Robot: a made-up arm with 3 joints. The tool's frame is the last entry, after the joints. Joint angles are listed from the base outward. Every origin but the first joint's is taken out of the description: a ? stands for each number. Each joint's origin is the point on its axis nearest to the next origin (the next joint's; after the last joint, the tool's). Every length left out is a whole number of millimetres.
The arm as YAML. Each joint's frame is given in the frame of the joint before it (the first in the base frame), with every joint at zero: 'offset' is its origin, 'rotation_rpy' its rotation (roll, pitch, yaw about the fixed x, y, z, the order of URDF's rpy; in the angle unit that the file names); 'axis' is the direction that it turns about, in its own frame. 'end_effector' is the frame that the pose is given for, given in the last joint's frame.
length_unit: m
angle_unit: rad
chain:
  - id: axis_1
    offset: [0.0, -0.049, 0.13]
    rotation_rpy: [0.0, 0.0, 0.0]
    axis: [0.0, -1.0, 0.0]
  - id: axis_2
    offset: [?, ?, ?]
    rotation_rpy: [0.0, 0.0, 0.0]
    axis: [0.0, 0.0, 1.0]
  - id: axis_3
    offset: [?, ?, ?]
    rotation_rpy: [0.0, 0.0, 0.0]
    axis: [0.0, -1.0, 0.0]
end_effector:
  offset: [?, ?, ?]
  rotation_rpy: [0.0, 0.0, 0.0]
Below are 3 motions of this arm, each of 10 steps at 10 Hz.
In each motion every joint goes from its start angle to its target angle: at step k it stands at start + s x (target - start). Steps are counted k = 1, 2, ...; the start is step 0. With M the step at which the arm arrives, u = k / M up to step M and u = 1 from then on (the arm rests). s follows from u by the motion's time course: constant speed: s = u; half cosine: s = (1 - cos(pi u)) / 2; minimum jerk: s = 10 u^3 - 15 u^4 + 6 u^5.
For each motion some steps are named. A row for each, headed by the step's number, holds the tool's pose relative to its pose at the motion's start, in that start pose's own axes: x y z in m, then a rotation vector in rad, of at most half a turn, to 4 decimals.
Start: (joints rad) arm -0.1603 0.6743 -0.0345
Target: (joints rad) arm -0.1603 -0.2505 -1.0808
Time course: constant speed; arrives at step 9
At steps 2, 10:
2: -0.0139 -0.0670 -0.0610 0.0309 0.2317 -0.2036
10: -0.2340 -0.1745 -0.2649 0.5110 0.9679 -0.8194

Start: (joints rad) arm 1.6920 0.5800 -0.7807
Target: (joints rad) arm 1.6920 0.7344 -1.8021
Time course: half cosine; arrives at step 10
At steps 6, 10:
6: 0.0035 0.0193 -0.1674 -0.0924 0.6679 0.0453
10: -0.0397 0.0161 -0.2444 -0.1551 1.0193 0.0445

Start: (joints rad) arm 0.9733 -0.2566 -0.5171
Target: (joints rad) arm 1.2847 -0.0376 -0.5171
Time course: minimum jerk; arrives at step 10
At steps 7, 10:
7: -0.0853 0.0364 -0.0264 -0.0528 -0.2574 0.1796
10: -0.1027 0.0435 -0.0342 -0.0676 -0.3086 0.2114

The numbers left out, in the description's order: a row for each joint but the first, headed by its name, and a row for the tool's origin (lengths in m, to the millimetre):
axis_2: -0.201 0.0 0.432
axis_3: 0.074 -0.094 0.0
tool: 0.251 0.0 0.083

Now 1 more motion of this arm.
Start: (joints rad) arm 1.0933 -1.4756 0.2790
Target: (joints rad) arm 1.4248 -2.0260 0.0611
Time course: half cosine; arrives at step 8
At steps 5, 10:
5: -0.0835 -0.2230 -0.1164 0.1483 0.1701 -0.4179
10: -0.1404 -0.3019 -0.1868 0.2339 0.2705 -0.5951

